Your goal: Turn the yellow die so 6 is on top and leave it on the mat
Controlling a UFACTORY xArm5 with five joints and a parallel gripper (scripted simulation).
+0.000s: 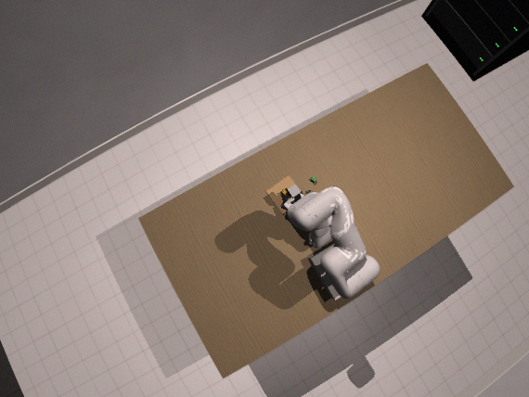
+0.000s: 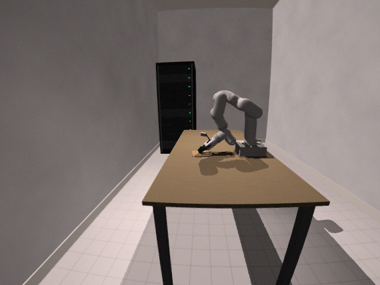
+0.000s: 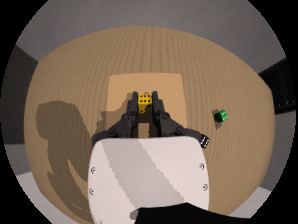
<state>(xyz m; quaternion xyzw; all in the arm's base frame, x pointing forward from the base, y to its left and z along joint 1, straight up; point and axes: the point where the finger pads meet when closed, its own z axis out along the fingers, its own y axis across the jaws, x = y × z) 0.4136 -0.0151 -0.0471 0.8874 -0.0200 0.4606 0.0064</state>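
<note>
My hand is 3 cm above the tan mat. Also, from my hand: green die (16 cm to the right, 2 cm below, 2 cm behind); black die (10 cm to the right, 6 cm behind, 2 cm below); yellow die (1 cm below, 1 cm ahead).
</note>
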